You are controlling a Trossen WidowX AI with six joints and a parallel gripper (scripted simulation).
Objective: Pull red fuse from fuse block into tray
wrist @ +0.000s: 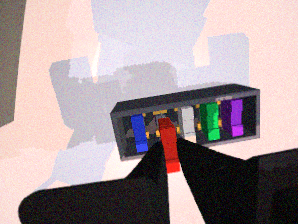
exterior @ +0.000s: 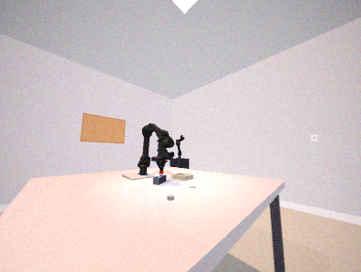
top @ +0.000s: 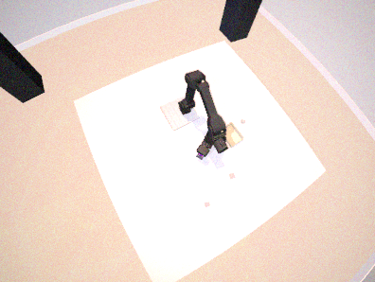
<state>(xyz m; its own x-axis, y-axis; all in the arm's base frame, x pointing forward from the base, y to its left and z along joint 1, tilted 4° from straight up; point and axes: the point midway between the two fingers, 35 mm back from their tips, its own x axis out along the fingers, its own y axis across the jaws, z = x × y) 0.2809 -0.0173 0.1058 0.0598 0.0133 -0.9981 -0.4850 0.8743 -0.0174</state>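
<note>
Right now my gripper tip is 10 mm past the blue fuse, 20 mm to the right of it and 40 mm above it. Also, from my gripper tip: red fuse: 10 mm below; then green fuse: 20 mm ahead, 30 mm to the right, 40 mm below; then white fuse: 10 mm ahead, 20 mm to the right, 40 mm below.
</note>
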